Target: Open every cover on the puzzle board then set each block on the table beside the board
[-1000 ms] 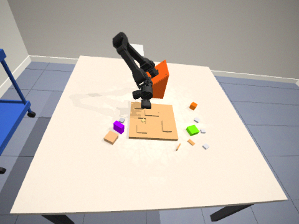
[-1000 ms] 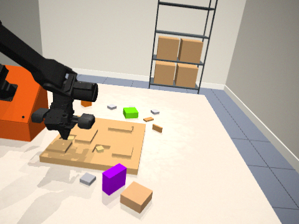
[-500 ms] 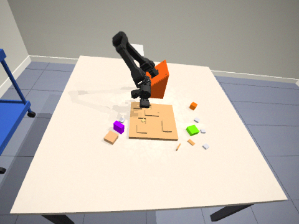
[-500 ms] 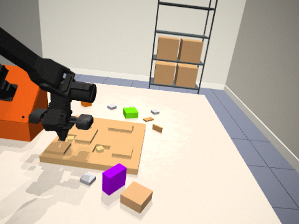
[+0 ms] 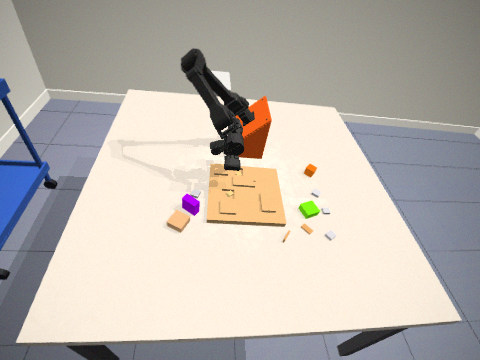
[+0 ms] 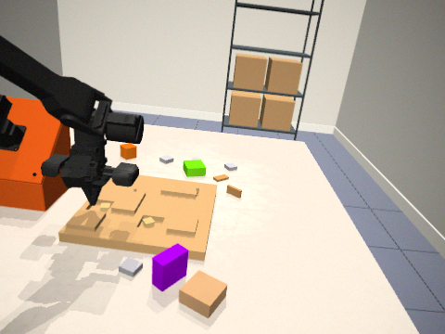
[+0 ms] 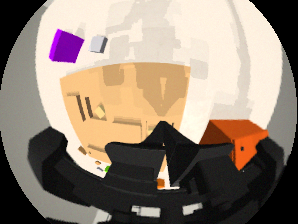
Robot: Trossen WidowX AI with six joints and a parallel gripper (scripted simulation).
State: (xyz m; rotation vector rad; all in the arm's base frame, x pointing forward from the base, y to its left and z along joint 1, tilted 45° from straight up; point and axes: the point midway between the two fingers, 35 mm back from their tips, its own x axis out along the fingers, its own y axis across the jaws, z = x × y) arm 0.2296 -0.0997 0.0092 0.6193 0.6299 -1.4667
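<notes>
Right now my gripper tip is 100 mm short of the tan puzzle board, 60 mm to the right of it and 20 mm above it. Also, from my gripper tip: green block 180 mm ahead, 320 mm to the left, 30 mm below; grey piece 130 mm ahead, 130 mm to the right, 40 mm below; purple block 200 mm ahead, 140 mm to the right, 10 mm below.
</notes>
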